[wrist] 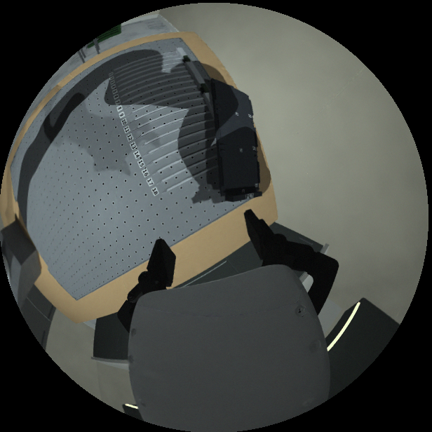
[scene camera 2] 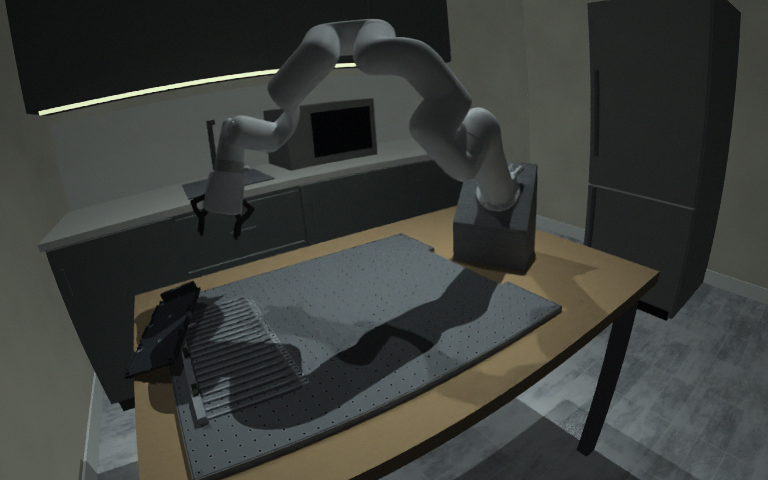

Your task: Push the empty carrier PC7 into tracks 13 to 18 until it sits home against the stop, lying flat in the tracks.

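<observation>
The dark flat carrier (scene camera 2: 164,335) (wrist: 239,150) stands tilted, not flat, at the outer end of the ribbed tracks (scene camera 2: 244,356) (wrist: 179,175) and partly beyond the grey board's edge. Its PC7 label is too small to read. The number labels 13 to 18 (wrist: 145,171) run along the tracks' other end in the wrist view. Shadow covers part of the tracks near the carrier, and the contact between them is hidden. My gripper (scene camera 2: 219,233) (wrist: 205,235) is open and empty, high above the board's back edge and apart from the carrier.
The perforated grey board (scene camera 2: 362,271) (wrist: 120,215) lies on the wooden table (scene camera 2: 589,266) (wrist: 200,240). A pale bar (scene camera 2: 195,393) (wrist: 197,75) with green bits runs along the tracks' outer end. The arm's base block (scene camera 2: 492,243) stands at the table's far right. A kitchen counter is behind.
</observation>
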